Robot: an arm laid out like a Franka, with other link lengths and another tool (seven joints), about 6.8 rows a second.
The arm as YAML. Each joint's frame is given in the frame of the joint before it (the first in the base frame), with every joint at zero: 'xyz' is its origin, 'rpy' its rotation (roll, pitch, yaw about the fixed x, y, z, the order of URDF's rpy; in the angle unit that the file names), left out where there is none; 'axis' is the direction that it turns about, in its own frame. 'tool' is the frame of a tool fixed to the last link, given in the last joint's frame.
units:
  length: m
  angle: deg
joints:
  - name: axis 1
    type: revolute
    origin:
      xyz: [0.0, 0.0, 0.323]
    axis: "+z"
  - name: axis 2
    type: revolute
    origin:
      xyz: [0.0, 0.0, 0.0]
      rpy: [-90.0, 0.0, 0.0]
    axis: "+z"
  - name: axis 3
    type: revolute
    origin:
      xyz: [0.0, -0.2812, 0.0]
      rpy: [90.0, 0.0, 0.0]
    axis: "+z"
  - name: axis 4
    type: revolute
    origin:
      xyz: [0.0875, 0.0, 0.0]
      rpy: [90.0, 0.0, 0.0]
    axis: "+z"
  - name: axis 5
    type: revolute
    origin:
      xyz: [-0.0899, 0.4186, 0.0]
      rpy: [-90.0, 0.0, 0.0]
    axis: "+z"
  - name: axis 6
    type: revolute
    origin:
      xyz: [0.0, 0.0, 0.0]
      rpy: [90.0, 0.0, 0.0]
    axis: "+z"
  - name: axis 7
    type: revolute
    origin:
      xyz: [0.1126, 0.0, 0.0]
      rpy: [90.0, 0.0, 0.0]
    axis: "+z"
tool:
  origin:
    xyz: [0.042, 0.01, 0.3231]
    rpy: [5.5, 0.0, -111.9]
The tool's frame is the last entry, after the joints.
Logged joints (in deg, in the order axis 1, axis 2, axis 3, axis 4, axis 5, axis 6, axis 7), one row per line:
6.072, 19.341, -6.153, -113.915, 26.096, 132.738, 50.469
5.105, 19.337, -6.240, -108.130, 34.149, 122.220, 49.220
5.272, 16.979, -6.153, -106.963, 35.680, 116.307, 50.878
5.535, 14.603, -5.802, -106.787, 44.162, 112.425, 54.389
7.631, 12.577, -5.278, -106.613, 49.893, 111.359, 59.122
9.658, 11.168, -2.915, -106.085, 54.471, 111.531, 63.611
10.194, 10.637, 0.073, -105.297, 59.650, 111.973, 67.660
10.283, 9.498, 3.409, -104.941, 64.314, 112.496, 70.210
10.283, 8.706, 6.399, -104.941, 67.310, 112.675, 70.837
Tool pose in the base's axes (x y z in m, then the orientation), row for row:
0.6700, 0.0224, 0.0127, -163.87, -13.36, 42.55
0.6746, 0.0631, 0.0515, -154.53, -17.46, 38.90
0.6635, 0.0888, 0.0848, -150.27, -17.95, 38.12
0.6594, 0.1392, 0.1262, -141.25, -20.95, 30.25
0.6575, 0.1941, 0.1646, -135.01, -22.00, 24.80
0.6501, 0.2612, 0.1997, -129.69, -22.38, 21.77
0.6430, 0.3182, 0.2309, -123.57, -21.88, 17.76
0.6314, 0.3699, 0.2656, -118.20, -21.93, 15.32
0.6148, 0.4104, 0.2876, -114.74, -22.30, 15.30
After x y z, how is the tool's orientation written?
As angles about the fixed x, y, z axes (roll, pitch, yaw), in degrees.
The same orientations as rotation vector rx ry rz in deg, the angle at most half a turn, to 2 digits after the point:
-148.08, -60.51, -9.23
-139.73, -54.87, -10.43
-136.02, -53.47, -9.14
-129.97, -44.36, -11.88
-125.84, -38.48, -13.24
-121.73, -35.35, -13.33
-117.32, -31.00, -13.05
-112.83, -28.71, -12.98
-109.37, -28.98, -12.36

